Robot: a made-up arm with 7 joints. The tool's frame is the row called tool. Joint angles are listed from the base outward.
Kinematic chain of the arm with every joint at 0, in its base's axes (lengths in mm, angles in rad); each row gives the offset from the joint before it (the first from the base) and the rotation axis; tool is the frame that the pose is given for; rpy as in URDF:
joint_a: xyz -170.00 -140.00 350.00 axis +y
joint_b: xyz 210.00 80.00 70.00 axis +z
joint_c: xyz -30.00 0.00 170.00 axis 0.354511 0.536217 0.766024
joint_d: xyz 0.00 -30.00 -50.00 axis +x
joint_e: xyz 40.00 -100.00 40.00 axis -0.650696 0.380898 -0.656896
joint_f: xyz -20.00 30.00 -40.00 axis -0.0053 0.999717 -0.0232
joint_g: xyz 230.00 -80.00 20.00 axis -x
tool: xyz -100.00 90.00 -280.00 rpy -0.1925 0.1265 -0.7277
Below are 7 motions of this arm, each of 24 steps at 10 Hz.
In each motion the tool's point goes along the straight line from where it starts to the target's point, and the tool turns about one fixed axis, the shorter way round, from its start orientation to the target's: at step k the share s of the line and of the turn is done. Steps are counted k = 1, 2, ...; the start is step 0. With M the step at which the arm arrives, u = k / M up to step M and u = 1 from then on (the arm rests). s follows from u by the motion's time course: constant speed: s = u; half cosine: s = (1 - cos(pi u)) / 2; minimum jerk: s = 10 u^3 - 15 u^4 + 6 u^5.
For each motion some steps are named. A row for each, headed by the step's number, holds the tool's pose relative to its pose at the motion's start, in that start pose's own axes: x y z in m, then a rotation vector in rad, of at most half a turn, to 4 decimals.
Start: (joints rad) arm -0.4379 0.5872 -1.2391 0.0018 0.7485 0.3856 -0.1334
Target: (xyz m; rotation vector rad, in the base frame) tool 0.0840 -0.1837 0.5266 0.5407 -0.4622 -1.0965
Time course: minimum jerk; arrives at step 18
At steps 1, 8, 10, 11, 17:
1: -0.0003 0.0000 0.0001 0.0005 0.0002 0.0010
8: -0.0662 -0.0050 0.0233 0.1297 0.0550 0.2590
10: -0.1007 -0.0076 0.0355 0.1972 0.0837 0.3939
11: -0.1171 -0.0088 0.0412 0.2293 0.0973 0.4581
17: -0.1667 -0.0125 0.0587 0.3263 0.1384 0.6519

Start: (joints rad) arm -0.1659 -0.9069 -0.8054 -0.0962 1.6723 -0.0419 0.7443
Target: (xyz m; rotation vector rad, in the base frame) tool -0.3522 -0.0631 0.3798 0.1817 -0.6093 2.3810
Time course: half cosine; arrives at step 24
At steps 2, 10, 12, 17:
2: -0.0032 0.0021 0.0041 0.0097 0.0138 0.0047
10: -0.0690 0.0453 0.0896 0.2113 0.2998 0.1028
12: -0.0930 0.0611 0.1209 0.2851 0.4044 0.1387
17: -0.1497 0.0984 0.1945 0.4587 0.6506 0.2231

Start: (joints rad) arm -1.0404 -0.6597 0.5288 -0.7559 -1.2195 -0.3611 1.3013
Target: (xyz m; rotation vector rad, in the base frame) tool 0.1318 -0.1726 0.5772 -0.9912 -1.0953 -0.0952
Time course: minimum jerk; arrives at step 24
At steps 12, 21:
12: -0.1308 -0.0028 -0.0158 -0.0167 0.0838 0.5590
21: -0.2575 -0.0056 -0.0311 -0.0329 0.1649 1.1001

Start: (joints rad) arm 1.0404 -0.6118 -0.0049 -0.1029 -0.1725 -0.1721 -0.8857
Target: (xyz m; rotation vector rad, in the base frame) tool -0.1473 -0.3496 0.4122 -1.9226 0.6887 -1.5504
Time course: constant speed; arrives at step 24
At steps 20, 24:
20: 0.0079 -0.3795 0.2186 -0.8314 -0.8500 -1.1233
24: 0.0095 -0.4554 0.2623 -0.9977 -1.0200 -1.3479

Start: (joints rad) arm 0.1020 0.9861 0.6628 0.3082 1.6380 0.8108 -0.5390
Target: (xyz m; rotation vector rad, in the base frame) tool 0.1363 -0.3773 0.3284 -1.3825 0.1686 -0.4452
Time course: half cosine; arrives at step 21
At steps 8, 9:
8: 0.0438 -0.0083 0.0224 0.0876 -0.2033 -0.0305
9: 0.0536 -0.0102 0.0274 0.1073 -0.2491 -0.0374

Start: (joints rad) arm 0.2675 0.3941 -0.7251 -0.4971 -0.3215 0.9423 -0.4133
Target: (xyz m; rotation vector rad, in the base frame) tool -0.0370 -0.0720 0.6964 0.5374 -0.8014 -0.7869
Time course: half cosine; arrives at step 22
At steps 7, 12, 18, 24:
7: -0.0651 -0.0616 0.0460 0.3602 -0.2204 0.0547
12: -0.1618 -0.1532 0.1143 0.8956 -0.5482 0.1359
18: -0.2608 -0.2469 0.1842 1.4436 -0.8836 0.2191
24: -0.2833 -0.2681 0.2001 1.5681 -0.9597 0.2379

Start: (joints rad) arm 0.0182 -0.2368 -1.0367 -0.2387 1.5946 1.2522 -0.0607
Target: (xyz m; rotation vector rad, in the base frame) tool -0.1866 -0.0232 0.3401 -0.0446 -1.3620 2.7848
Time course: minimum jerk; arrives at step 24
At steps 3, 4, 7, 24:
3: 0.0010 0.0003 0.0011 -0.0013 -0.0096 0.0050
4: 0.0023 0.0006 0.0024 -0.0028 -0.0212 0.0111
7: 0.0098 0.0027 0.0104 -0.0121 -0.0909 0.0474
24: 0.0643 0.0176 0.0681 -0.0796 -0.5971 0.3116

